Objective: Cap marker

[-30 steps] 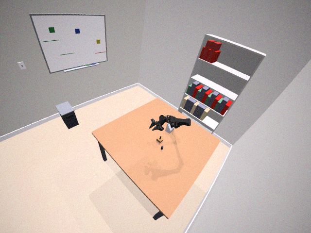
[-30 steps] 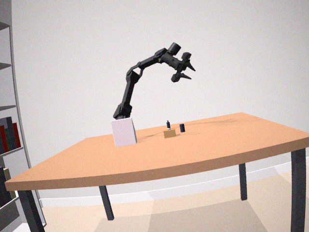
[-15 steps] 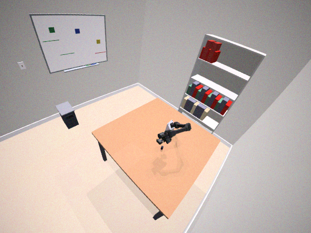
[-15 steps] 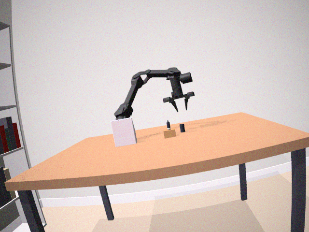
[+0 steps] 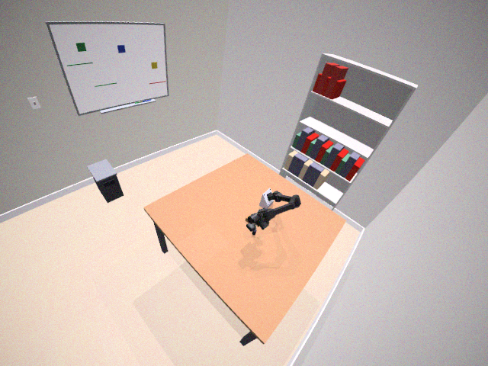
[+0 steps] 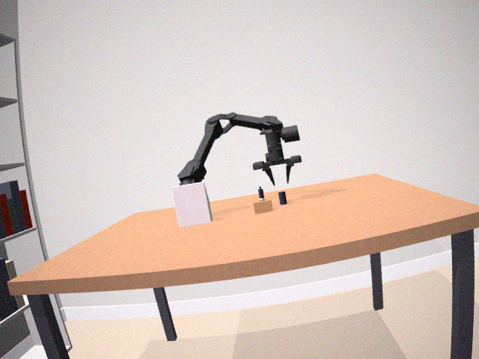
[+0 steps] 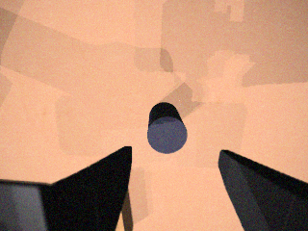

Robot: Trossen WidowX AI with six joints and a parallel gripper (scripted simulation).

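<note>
Now: the dark cap 50 mm below my gripper tip. The rest, counted from my gripper tip: dark marker 110 mm to the right, 70 mm behind, 10 mm below; tan holder block 110 mm to the right, 70 mm behind, 60 mm below.
</note>
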